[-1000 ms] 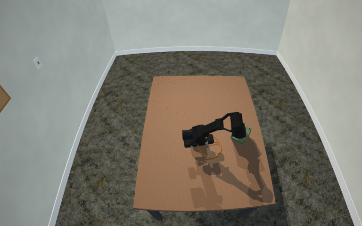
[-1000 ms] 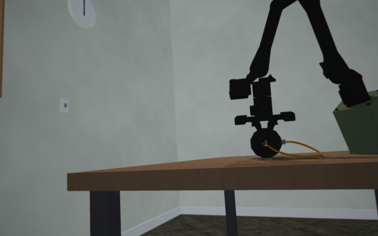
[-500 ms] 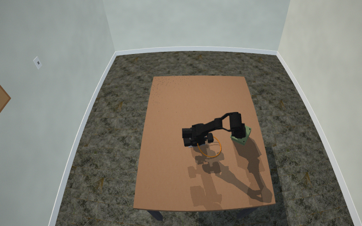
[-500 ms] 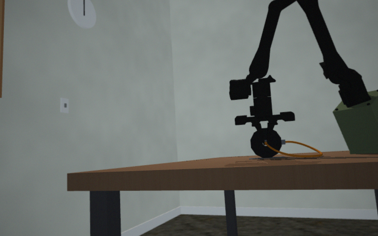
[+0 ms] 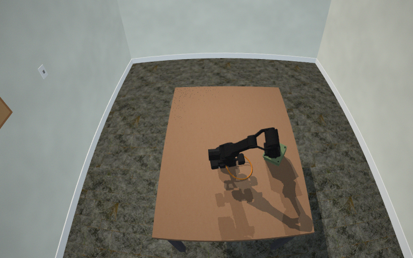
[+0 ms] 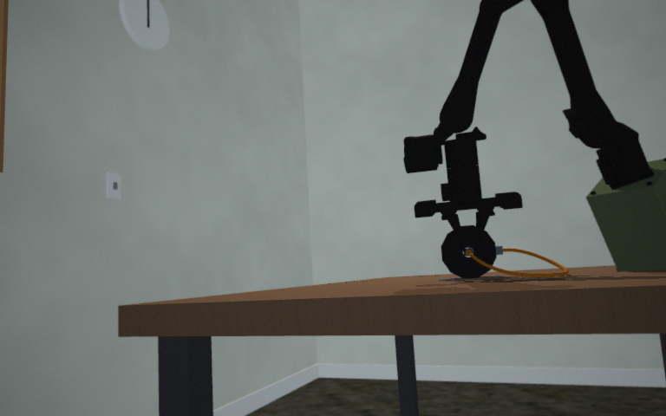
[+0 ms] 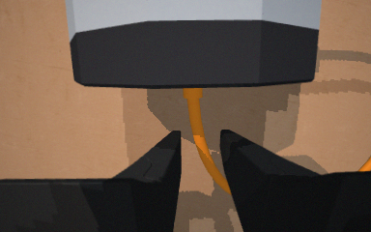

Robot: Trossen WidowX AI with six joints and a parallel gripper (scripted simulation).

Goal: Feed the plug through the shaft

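Now: hand 40 mm above the orange cable, 30 mm to the left of it and 10 mm short of it. From my hand the other things lie so: plug: 50 mm to the right, 30 mm below, 20 mm ahead; grey stub: 90 mm to the right, 30 mm below, 30 mm behind.
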